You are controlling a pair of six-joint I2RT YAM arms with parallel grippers.
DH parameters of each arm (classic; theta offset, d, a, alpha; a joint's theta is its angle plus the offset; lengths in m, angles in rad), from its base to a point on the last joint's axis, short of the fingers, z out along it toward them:
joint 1: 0 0.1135 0.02 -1.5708
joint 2: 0 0 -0.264 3.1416
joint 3: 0.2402 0 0.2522 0
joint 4: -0.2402 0 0.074 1.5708
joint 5: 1.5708 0 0 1.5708
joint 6: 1.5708 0.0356 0 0
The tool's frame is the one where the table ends.
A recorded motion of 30 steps. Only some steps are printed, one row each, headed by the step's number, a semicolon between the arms.
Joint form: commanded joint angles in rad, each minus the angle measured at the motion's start. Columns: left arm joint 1, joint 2, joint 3, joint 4, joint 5, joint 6; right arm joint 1, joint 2, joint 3, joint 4, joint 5, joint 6.
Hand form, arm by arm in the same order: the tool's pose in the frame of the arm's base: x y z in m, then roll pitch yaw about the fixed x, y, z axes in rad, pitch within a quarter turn. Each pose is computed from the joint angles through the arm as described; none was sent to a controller.
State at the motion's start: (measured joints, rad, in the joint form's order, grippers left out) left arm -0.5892 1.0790 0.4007 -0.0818 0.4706 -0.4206; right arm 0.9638 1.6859 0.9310 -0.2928 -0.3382 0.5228
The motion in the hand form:
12: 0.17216 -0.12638 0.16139 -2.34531 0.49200 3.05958; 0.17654 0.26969 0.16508 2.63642 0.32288 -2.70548
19: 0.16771 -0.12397 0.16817 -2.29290 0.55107 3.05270; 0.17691 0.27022 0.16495 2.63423 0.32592 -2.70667
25: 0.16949 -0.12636 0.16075 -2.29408 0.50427 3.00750; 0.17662 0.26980 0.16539 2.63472 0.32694 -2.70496
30: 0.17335 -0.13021 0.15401 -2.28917 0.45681 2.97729; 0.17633 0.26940 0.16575 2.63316 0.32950 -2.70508
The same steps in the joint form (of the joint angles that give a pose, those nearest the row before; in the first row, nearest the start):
12: 0.0374 0.0919 0.0292 0.0388 0.0389 -0.0541; -0.0035 -0.0211 0.0078 -0.0253 0.0544 -0.0057
19: 0.0415 0.0372 0.0076 0.0702 0.0757 -0.0368; -0.0035 -0.0194 0.0082 -0.0202 0.0544 -0.0051
25: 0.0428 0.0883 0.0160 0.0590 0.1222 -0.0162; -0.0035 -0.0222 0.0071 -0.0217 0.0544 -0.0070
30: 0.0420 0.1499 0.0323 0.0572 0.1603 -0.0076; -0.0035 -0.0253 0.0045 -0.0194 0.0542 -0.0073

